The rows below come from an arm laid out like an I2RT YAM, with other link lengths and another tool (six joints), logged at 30 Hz.
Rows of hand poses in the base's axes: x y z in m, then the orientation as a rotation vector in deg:
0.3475, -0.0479, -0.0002, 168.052, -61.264, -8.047
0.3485, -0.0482, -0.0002, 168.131, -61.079, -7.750
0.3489, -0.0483, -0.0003, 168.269, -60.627, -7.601
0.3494, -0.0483, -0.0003, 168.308, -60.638, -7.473
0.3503, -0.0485, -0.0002, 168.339, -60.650, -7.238
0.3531, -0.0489, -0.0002, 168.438, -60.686, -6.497
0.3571, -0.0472, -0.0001, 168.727, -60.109, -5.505
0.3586, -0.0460, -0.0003, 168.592, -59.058, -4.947
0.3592, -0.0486, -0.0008, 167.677, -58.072, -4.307
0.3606, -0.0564, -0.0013, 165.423, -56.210, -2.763
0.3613, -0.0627, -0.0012, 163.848, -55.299, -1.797
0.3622, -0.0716, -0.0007, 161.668, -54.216, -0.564
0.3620, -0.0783, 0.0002, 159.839, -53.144, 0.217
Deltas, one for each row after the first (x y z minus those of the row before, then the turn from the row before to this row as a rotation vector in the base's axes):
0.0010, -0.0003, 0.0000, -0.061, -0.179, 0.130
0.0004, -0.0001, -0.0001, -0.048, -0.081, 0.304
0.0005, 0.0000, 0.0000, 0.005, -0.090, 0.001
0.0009, -0.0002, 0.0001, -0.029, -0.150, 0.000
0.0028, -0.0004, 0.0000, -0.089, -0.474, 0.001
0.0040, 0.0017, 0.0001, -0.159, -0.615, 0.413
0.0015, 0.0012, -0.0002, -0.562, -0.165, 0.623
0.0006, -0.0026, -0.0005, -1.254, 0.029, 0.443
0.0014, -0.0078, -0.0005, -2.910, -0.001, 0.757
0.0007, -0.0063, 0.0001, -1.893, 0.000, 0.292
0.0009, -0.0089, 0.0005, -2.544, 0.021, 0.295
-0.0002, -0.0067, 0.0009, -2.125, 0.187, 0.344

